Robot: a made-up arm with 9 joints. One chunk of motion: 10 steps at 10 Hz.
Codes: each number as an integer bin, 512 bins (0 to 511) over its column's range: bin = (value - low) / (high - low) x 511, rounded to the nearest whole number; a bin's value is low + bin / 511 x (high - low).
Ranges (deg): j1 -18..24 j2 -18..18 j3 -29..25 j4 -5..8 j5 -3..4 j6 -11..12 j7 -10..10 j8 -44..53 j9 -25..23
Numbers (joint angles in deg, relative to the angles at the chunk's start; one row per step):
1: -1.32 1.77 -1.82 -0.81 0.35 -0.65 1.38 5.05 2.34
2: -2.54 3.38 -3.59 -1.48 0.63 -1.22 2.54 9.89 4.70
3: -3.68 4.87 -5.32 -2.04 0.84 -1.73 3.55 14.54 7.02
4: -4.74 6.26 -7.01 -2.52 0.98 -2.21 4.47 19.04 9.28
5: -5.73 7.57 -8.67 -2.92 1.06 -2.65 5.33 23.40 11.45
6: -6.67 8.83 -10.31 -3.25 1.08 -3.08 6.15 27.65 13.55
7: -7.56 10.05 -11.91 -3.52 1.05 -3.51 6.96 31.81 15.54
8: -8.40 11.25 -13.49 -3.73 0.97 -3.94 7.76 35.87 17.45
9: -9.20 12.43 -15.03 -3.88 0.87 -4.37 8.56 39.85 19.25
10: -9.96 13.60 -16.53 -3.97 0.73 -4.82 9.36 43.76 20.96
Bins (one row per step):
1: 203 281 257 165 245 230 291 258 291
2: 188 303 240 138 265 217 320 284 316
3: 174 325 224 116 280 206 346 308 341
4: 161 344 208 97 291 195 370 332 365
5: 149 363 192 82 296 186 392 355 388
6: 138 381 177 69 298 176 413 377 410
7: 127 398 162 58 296 166 433 399 432
8: 117 415 147 50 290 157 454 421 452
9: 107 432 132 44 283 147 474 442 471
10: 98 449 118 40 272 137 495 462 489

